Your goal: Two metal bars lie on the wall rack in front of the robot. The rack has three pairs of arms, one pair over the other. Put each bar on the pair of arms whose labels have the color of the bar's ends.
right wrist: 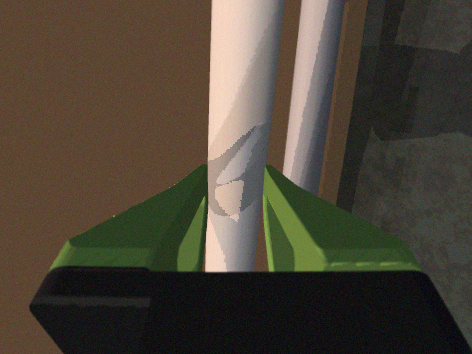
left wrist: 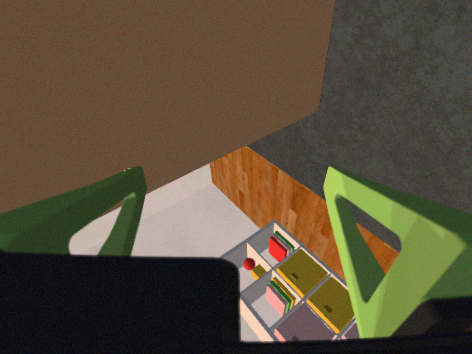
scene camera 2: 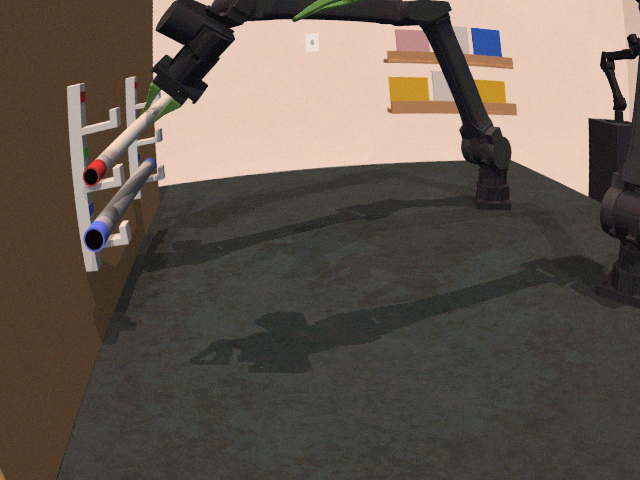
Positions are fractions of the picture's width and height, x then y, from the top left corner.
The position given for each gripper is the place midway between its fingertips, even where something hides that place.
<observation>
right gripper: right wrist 0.50, 0.50; scene camera 2 0.23, 0.24; not seen in the left wrist view (out of frame)
red-ended bar: right wrist 0.52, 0.14; scene camera 2 0.15, 0.36; not seen in the left wrist view (out of frame)
</observation>
